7 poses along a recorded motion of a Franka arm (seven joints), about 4.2 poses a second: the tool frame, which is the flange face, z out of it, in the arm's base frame.
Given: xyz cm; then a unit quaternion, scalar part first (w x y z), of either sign.
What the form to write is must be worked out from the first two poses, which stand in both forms.
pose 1, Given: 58.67, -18.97, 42.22, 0.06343, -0.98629, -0.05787, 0.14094
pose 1, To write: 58.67, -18.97, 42.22, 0.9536, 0.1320, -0.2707, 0.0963, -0.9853, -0.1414
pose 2, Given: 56.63, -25.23, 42.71, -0.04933, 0.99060, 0.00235, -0.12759
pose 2, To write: 56.63, -25.23, 42.71, 0.9674, 0.0172, -0.2525, -0.0079, -0.9951, -0.0983
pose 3, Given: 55.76, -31.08, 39.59, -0.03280, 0.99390, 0.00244, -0.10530
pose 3, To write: 55.76, -31.08, 39.59, 0.9778, 0.0118, -0.2092, -0.0021, -0.9978, -0.0657
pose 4, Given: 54.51, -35.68, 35.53, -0.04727, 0.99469, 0.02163, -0.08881
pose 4, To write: 54.51, -35.68, 35.53, 0.9833, 0.0514, -0.1746, 0.0346, -0.9946, -0.0979
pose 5, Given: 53.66, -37.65, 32.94, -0.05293, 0.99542, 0.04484, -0.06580
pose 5, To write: 53.66, -37.65, 32.94, 0.9873, 0.0962, -0.1263, 0.0823, -0.9904, -0.1113
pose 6, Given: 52.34, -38.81, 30.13, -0.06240, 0.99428, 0.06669, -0.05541
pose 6, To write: 52.34, -38.81, 30.13, 0.9850, 0.1395, -0.1019, 0.1257, -0.9833, -0.1315
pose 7, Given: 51.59, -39.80, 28.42, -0.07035, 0.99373, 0.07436, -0.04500
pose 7, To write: 51.59, -39.80, 28.42, 0.9849, 0.1541, -0.0790, 0.1415, -0.9790, -0.1465
